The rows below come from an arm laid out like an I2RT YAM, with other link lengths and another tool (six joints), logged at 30 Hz.
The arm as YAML. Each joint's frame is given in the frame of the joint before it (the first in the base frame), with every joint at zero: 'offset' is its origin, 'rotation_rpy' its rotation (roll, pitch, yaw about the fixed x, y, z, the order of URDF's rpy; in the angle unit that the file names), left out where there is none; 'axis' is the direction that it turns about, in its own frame. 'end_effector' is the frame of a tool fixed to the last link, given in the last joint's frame.
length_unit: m
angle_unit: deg
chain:
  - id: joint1
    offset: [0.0, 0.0, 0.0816]
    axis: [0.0, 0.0, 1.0]
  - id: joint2
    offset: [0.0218, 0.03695, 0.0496]
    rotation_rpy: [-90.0, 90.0, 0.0]
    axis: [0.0, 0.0, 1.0]
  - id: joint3
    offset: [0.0, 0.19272, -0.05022]
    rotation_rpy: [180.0, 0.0, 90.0]
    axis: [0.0, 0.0, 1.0]
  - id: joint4
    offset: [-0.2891, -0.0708, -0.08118]
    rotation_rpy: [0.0, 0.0, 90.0]
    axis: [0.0, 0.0, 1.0]
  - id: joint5
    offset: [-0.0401, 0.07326, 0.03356]
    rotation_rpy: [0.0, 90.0, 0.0]
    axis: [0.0, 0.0, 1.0]
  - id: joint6
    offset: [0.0, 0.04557, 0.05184]
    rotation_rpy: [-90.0, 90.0, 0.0]
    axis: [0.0, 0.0, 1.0]
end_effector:
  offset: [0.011, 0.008, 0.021]
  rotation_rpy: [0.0, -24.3, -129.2]
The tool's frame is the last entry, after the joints.
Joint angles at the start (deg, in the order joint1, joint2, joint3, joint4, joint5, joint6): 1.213 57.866 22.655 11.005 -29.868 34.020
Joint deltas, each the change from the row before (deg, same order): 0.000 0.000 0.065 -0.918 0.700 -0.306; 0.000 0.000 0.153 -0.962 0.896 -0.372; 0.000 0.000 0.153 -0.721 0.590 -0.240; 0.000 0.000 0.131 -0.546 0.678 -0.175; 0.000 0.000 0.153 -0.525 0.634 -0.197; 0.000 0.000 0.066 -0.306 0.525 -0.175; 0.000 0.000 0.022 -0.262 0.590 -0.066; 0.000 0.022 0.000 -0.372 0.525 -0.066; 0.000 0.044 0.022 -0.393 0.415 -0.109; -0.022 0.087 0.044 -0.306 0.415 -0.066; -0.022 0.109 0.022 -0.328 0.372 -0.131; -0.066 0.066 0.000 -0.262 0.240 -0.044; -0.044 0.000 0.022 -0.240 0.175 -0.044
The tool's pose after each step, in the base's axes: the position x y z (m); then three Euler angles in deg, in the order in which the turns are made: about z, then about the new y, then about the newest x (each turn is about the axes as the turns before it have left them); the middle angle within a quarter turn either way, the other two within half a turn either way. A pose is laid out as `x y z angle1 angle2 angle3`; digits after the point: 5 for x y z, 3 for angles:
0.31687 0.06237 0.12121 97.646 2.513 112.729
0.31657 0.06139 0.12018 97.012 3.122 113.429
0.31641 0.06073 0.11968 96.604 3.526 113.927
0.31639 0.05998 0.11938 96.092 3.937 114.300
0.31643 0.05927 0.11929 95.631 4.358 114.620
0.31643 0.05869 0.11907 95.252 4.725 114.811
0.31636 0.05802 0.11861 94.776 5.036 115.044
0.31604 0.05741 0.11766 94.375 5.313 115.429
0.31573 0.05694 0.11674 94.093 5.577 115.815
0.31559 0.05634 0.11592 93.769 5.814 116.150
0.31533 0.05580 0.11481 93.520 6.083 116.527
0.31510 0.05515 0.11391 93.298 6.224 116.845
0.31495 0.05471 0.11356 93.145 6.338 117.051

